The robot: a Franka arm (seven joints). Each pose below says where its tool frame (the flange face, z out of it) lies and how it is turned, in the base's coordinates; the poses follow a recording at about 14 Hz.
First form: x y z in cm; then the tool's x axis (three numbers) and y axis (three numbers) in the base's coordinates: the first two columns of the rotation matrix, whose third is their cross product.
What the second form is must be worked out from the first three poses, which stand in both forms.
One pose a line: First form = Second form
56.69 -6.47 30.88 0.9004 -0.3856 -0.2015 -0.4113 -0.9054 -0.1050 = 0.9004 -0.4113 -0.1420 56.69; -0.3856 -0.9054 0.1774 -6.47; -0.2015 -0.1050 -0.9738 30.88; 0 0 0 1
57.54 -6.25 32.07 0.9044 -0.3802 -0.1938 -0.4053 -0.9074 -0.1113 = 0.9044 -0.4053 -0.1335 57.54; -0.3802 -0.9074 0.1792 -6.25; -0.1938 -0.1113 -0.9747 32.07; 0 0 0 1
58.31 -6.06 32.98 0.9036 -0.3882 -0.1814 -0.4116 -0.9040 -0.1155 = 0.9036 -0.4116 -0.1191 58.31; -0.3882 -0.9040 0.1790 -6.06; -0.1814 -0.1155 -0.9766 32.98; 0 0 0 1
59.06 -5.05 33.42 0.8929 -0.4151 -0.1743 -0.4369 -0.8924 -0.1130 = 0.8929 -0.4369 -0.1086 59.06; -0.4151 -0.8924 0.1770 -5.05; -0.1743 -0.1130 -0.9782 33.42; 0 0 0 1
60.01 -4.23 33.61 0.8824 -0.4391 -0.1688 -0.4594 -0.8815 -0.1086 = 0.8824 -0.4594 -0.1011 60.01; -0.4391 -0.8815 0.1734 -4.23; -0.1688 -0.1086 -0.9796 33.61; 0 0 0 1
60.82 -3.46 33.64 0.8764 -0.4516 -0.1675 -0.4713 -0.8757 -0.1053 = 0.8764 -0.4713 -0.0991 60.82; -0.4516 -0.8757 0.1712 -3.46; -0.1675 -0.1053 -0.9803 33.64; 0 0 0 1
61.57 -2.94 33.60 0.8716 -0.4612 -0.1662 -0.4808 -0.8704 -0.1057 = 0.8716 -0.4808 -0.0959 61.57; -0.4612 -0.8704 0.1720 -2.94; -0.1662 -0.1057 -0.9804 33.60; 0 0 0 1
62.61 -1.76 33.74 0.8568 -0.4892 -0.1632 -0.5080 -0.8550 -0.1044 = 0.8568 -0.5080 -0.0885 62.61; -0.4892 -0.8550 0.1724 -1.76; -0.1632 -0.1044 -0.9811 33.74; 0 0 0 1
